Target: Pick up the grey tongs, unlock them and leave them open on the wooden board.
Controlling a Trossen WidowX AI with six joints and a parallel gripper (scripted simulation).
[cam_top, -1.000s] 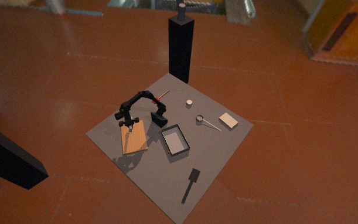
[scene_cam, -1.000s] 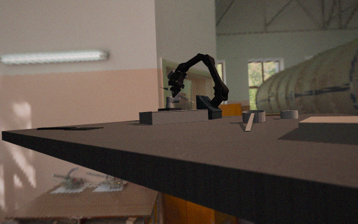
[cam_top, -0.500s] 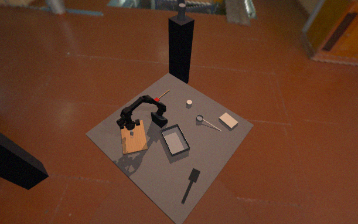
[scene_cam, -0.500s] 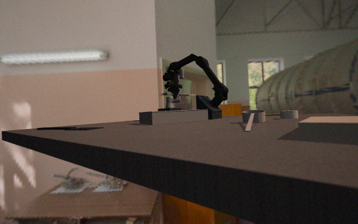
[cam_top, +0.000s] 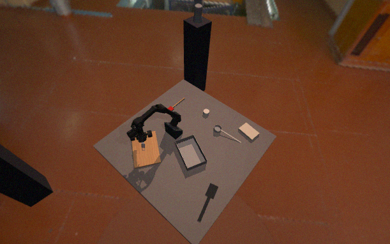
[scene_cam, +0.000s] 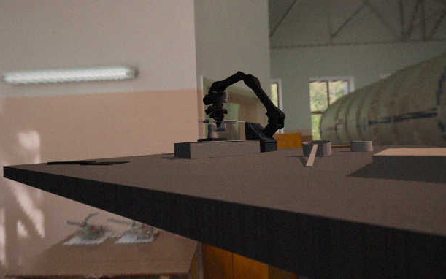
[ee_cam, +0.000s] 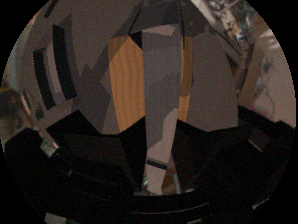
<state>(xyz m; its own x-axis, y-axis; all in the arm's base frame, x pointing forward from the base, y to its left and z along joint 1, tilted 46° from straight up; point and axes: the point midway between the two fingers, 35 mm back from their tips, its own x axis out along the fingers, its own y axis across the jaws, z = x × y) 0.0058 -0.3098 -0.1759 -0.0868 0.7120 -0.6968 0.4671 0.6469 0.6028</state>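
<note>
Now: the wooden board 15 cm below my gripper tip. Round my gripper tip: beige block (90 cm to the left, 55 cm ahead, 14 cm below); then black spatula (74 cm ahead, 15 cm below, 11 cm to the left); then roasting tin (33 cm ahead, 29 cm to the left, 12 cm below).
</note>
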